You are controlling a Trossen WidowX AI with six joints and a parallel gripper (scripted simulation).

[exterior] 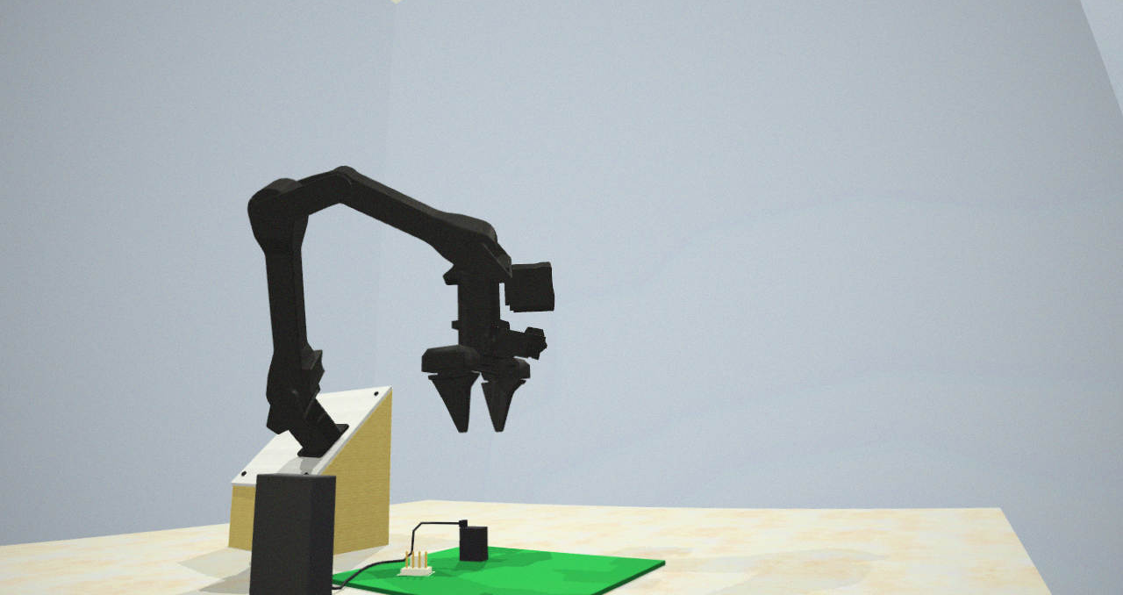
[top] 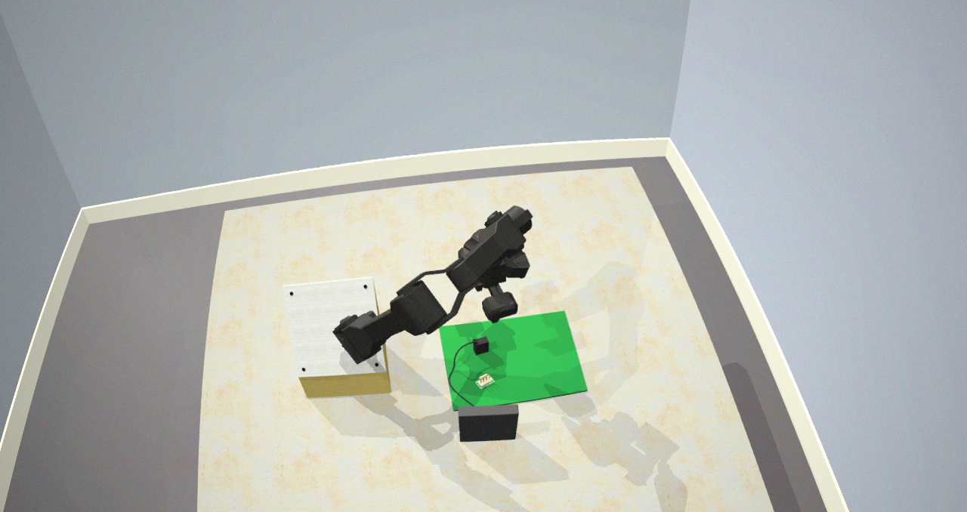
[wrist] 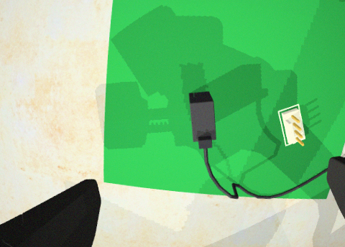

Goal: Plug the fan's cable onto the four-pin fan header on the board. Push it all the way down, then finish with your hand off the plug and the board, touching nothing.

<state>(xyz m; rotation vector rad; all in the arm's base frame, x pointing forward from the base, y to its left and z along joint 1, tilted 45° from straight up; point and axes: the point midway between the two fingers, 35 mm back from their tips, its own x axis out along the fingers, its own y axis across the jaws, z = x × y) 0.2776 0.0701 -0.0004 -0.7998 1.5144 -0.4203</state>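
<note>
My gripper tip is now 140 mm above the dark fan plug and 10 mm past it. The rest, counted from my gripper tip: fan box: 230 mm to the right, 100 mm below, 30 mm behind; then green board: 170 mm below, 50 mm ahead, 40 mm to the right; then white four-pin header: 160 mm below, 90 mm to the right, 10 mm behind.
</note>
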